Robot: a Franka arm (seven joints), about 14 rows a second.
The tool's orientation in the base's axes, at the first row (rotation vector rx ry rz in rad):
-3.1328 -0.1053 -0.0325
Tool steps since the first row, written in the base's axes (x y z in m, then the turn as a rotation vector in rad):
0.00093 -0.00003 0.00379 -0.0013 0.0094 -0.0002
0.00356 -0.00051 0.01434 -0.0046 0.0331 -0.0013
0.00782 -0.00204 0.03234 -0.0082 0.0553 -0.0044
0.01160 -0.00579 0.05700 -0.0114 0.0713 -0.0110
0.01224 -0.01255 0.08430 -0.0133 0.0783 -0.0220
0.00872 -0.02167 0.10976 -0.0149 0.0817 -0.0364
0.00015 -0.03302 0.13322 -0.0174 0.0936 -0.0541
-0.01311 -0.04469 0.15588 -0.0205 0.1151 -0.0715
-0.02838 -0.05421 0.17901 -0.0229 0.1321 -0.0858
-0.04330 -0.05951 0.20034 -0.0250 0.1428 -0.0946
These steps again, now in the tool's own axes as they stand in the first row. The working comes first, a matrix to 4 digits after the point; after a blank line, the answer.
The tool's axes in the first row as the columns of a matrix, in the base's axes (used below as rounded here):
0.9975 0.0672 0.0205
0.0671 -0.9977 0.0075
0.0210 -0.0062 -0.9998

0.00101 0.00007 -0.00377 -0.0007 -0.0095 0.0002
0.00382 0.00066 -0.01427 -0.0024 -0.0333 0.0015
0.00834 0.00236 -0.03219 -0.0046 -0.0557 0.0046
0.01238 0.00620 -0.05679 -0.0068 -0.0718 0.0113
0.01314 0.01282 -0.08413 -0.0085 -0.0789 0.0223
0.00955 0.02153 -0.10972 -0.0101 -0.0823 0.0367
0.00073 0.03213 -0.13344 -0.0122 -0.0942 0.0544
-0.01280 0.04274 -0.15645 -0.0142 -0.1158 0.0719
-0.02819 0.05107 -0.17996 -0.0158 -0.1328 0.0863
-0.04298 0.05522 -0.20163 -0.0173 -0.1436 0.0951

